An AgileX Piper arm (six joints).
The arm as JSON. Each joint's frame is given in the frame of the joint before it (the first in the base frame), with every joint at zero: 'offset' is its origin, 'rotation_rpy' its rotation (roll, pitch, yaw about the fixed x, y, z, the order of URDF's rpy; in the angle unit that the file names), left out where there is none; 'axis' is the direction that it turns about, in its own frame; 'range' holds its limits. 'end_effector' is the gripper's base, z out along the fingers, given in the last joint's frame.
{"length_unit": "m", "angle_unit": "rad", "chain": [
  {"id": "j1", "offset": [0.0, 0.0, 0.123], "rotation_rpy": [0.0, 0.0, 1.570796], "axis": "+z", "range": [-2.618, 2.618]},
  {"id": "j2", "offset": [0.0, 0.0, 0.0], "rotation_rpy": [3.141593, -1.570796, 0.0], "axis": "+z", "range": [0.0, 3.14]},
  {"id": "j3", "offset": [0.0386, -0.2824, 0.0], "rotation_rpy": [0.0, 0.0, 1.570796], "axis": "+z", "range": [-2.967, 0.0]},
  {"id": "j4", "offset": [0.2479, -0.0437, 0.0], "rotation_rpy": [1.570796, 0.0, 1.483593], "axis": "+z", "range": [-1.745, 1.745]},
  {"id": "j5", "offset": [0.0, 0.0, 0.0], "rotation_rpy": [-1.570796, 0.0, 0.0], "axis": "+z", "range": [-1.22, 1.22]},
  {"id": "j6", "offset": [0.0, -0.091, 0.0], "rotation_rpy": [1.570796, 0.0, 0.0], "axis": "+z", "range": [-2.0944, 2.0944]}
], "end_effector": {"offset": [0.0, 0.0, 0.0]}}
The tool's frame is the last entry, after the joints.
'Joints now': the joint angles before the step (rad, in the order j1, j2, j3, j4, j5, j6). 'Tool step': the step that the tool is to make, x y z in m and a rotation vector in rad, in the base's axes. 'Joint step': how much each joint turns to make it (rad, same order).
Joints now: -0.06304, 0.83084, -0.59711, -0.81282, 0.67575, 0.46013
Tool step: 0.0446, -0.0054, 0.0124, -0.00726, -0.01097, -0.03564
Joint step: 0.00016, 0.18975, -0.13017, -0.09891, -0.01858, 0.12555
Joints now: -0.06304, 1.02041, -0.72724, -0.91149, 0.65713, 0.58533
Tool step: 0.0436, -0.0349, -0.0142, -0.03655, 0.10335, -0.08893
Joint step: -0.12908, 0.22792, -0.10880, -0.06096, -0.03323, 0.00351
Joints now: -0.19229, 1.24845, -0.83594, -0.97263, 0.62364, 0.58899
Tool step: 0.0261, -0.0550, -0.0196, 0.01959, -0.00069, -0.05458
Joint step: -0.20024, 0.17780, -0.08052, -0.03341, -0.16972, -0.00259
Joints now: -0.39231, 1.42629, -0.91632, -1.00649, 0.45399, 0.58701
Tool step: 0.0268, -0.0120, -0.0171, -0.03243, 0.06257, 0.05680
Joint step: -0.00633, 0.12399, -0.06430, -0.06688, -0.03586, -0.01028
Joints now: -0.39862, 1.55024, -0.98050, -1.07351, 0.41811, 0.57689
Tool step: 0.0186, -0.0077, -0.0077, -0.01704, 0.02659, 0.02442
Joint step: -0.00021, 0.07813, -0.06107, -0.02287, -0.00796, -0.01278
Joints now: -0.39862, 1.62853, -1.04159, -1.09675, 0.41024, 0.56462
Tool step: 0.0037, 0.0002, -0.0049, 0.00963, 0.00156, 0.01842
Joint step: -0.00013, 0.01626, -0.00159, 0.00009, -0.02234, -0.00204
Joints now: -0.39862, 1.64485, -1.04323, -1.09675, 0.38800, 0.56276
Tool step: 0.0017, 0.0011, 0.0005, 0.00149, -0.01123, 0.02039
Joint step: 0.00003, -0.00005, -0.00004, -0.00318, -0.02270, -0.00198
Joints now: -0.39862, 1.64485, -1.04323, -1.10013, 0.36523, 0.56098
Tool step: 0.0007, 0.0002, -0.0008, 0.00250, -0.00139, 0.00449
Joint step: 0.00000, 0.00248, 0.00010, -0.00019, -0.00604, 0.00048
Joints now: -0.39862, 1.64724, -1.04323, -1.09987, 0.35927, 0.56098
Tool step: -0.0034, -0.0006, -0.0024, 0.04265, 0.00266, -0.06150
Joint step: 0.00005, -0.00004, 0.00017, 0.06338, 0.03940, 0.00034
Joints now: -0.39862, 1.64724, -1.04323, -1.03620, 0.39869, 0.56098
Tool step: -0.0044, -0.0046, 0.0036, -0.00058, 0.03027, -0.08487
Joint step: 0.00004, -0.00006, -0.02124, 0.03011, 0.09398, 0.00038
